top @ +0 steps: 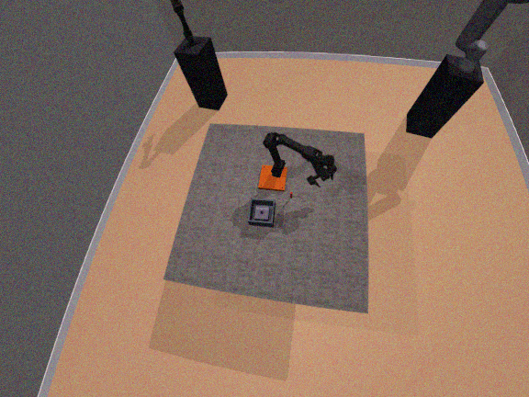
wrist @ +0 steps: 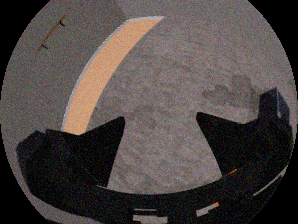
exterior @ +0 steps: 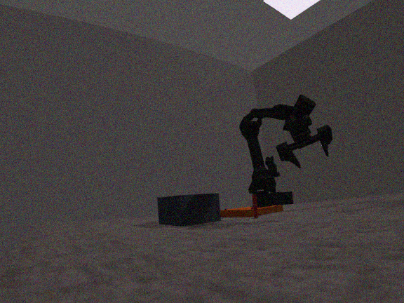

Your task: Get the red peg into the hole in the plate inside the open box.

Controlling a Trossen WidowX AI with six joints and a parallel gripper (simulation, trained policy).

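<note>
Right now my gripper tip is 20 cm to the left of the red peg, 11 cm above it and 9 cm short of it. Round my gripper tip: light plate (35 cm to the right, 27 cm ahead, 11 cm below); dark box (35 cm to the right, 27 cm ahead, 13 cm below).
</note>
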